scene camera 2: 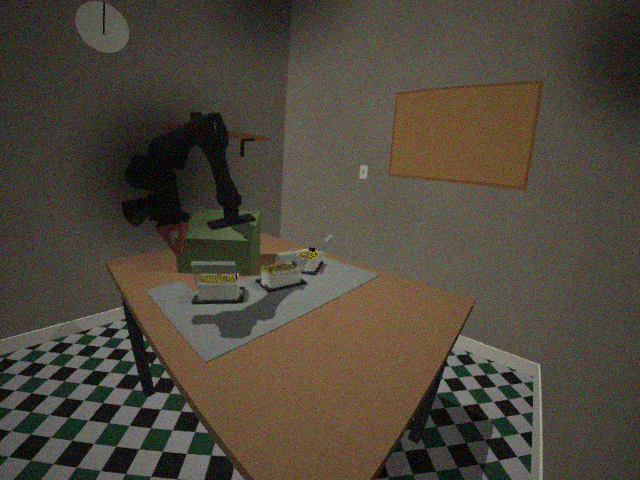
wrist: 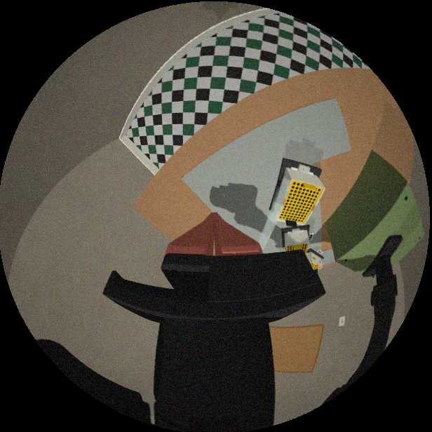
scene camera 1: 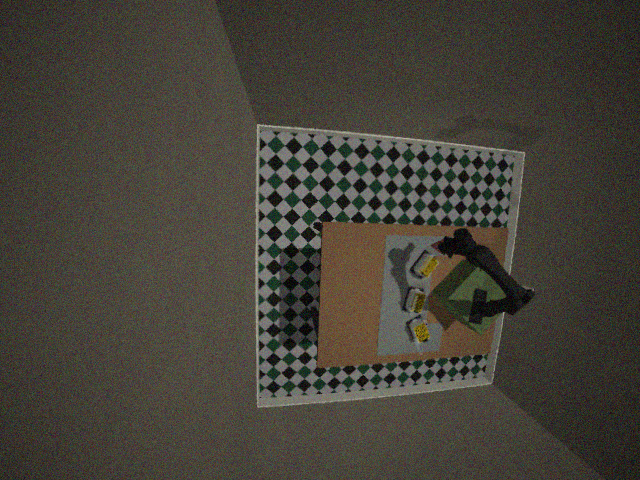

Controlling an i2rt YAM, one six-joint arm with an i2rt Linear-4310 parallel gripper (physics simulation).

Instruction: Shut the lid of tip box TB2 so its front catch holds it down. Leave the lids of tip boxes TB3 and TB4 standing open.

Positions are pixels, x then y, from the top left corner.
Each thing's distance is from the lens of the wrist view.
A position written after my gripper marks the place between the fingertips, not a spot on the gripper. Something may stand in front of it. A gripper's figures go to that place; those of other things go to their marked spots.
my gripper (wrist: 213, 217): 13 cm
grey-blue mat (wrist: 237, 181): 32 cm
